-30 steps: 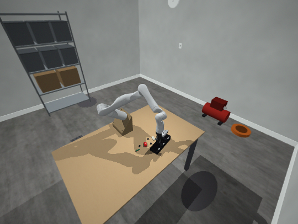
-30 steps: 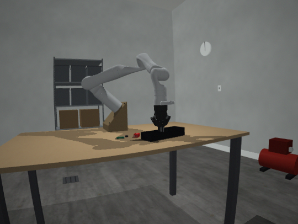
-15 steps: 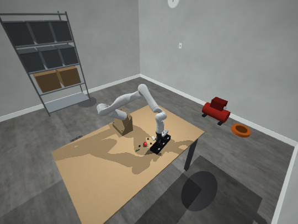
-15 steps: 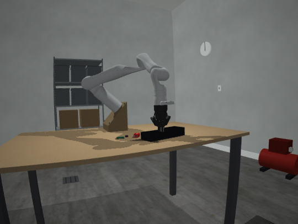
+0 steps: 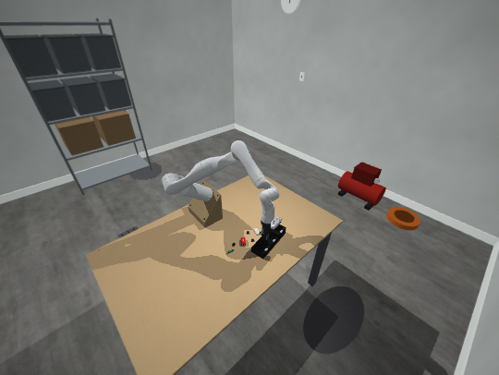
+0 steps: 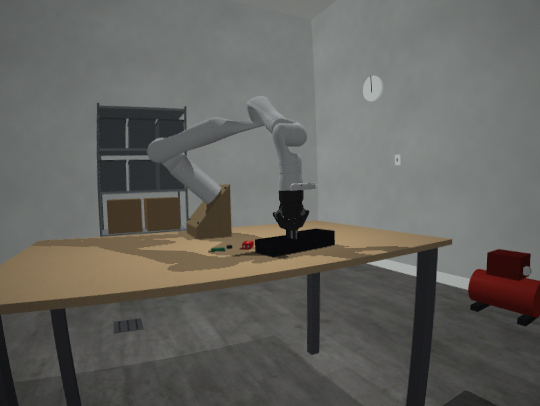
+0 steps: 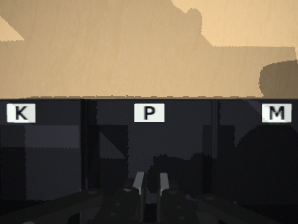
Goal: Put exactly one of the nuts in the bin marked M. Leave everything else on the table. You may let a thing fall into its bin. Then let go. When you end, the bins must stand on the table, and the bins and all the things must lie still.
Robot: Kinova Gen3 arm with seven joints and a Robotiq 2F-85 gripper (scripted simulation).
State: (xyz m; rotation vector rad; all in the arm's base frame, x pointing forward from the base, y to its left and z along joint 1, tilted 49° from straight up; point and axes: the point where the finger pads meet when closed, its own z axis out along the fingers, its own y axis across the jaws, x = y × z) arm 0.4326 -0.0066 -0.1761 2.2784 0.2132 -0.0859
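Right now the black three-compartment bin is 20 mm ahead of my hand, 10 mm to the left of it and 10 mm below it. Also, from my hand: red 9V battery (120 mm to the right, 70 mm behind, 30 mm below); green AA battery (220 mm to the right, 70 mm behind, 30 mm below); white domino (90 mm behind, 30 mm below).
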